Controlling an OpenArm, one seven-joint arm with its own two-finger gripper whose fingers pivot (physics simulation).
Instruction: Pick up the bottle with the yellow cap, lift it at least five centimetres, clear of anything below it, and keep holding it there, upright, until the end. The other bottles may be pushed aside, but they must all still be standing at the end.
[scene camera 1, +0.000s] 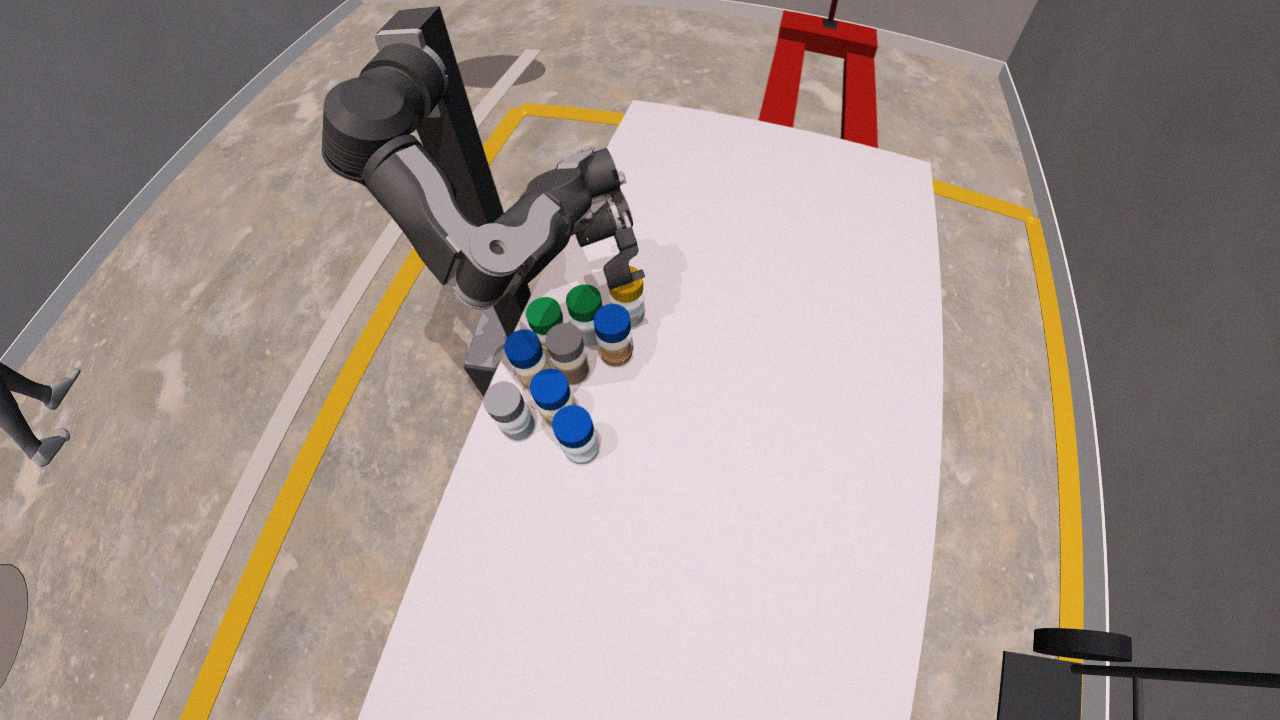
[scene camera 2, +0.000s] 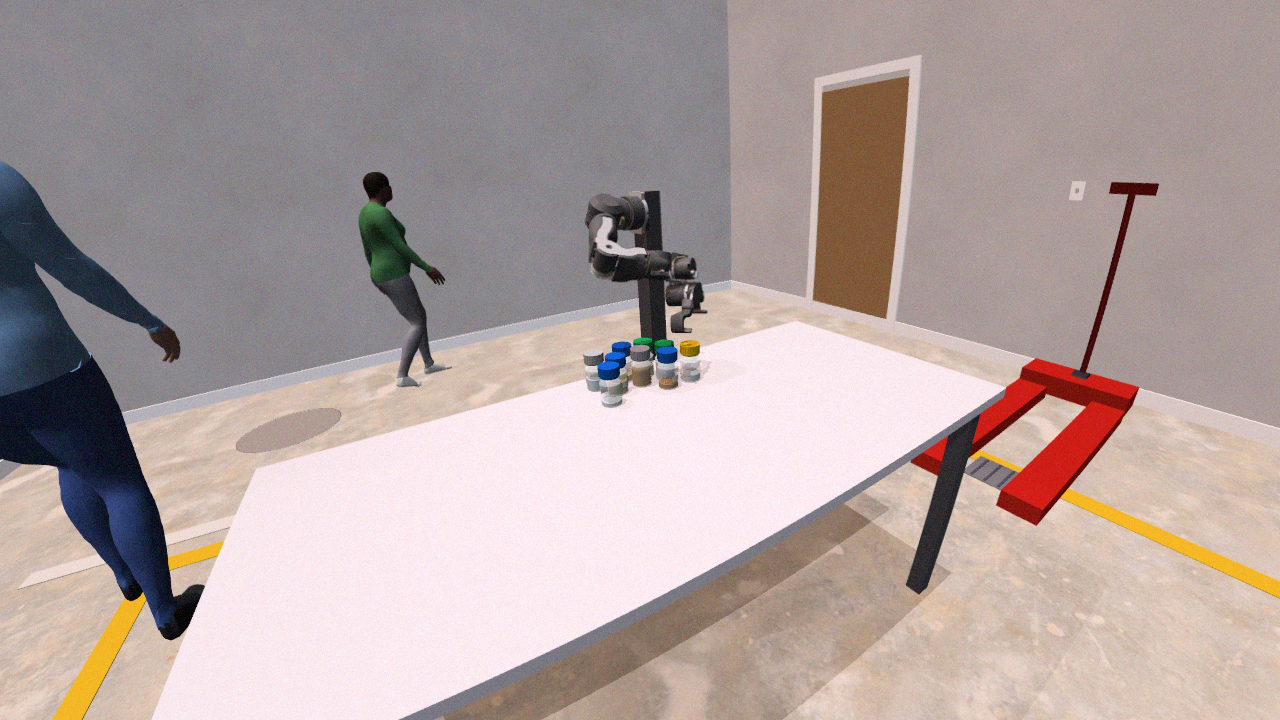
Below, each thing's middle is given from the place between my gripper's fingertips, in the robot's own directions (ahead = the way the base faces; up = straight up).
My hand is 10 cm above the yellow-capped bottle (scene camera 1: 631, 296), 3 cm to the left of it and 3 cm short of it. From my hand the other things lie so: green-capped bottle (scene camera 1: 542, 314) 10 cm to the right, 10 cm below, 9 cm behind; then brown-capped bottle (scene camera 1: 564, 341) 15 cm to the right, 10 cm below, 4 cm behind; then grey-capped bottle (scene camera 1: 503, 401) 25 cm to the right, 11 cm behind, 10 cm below.
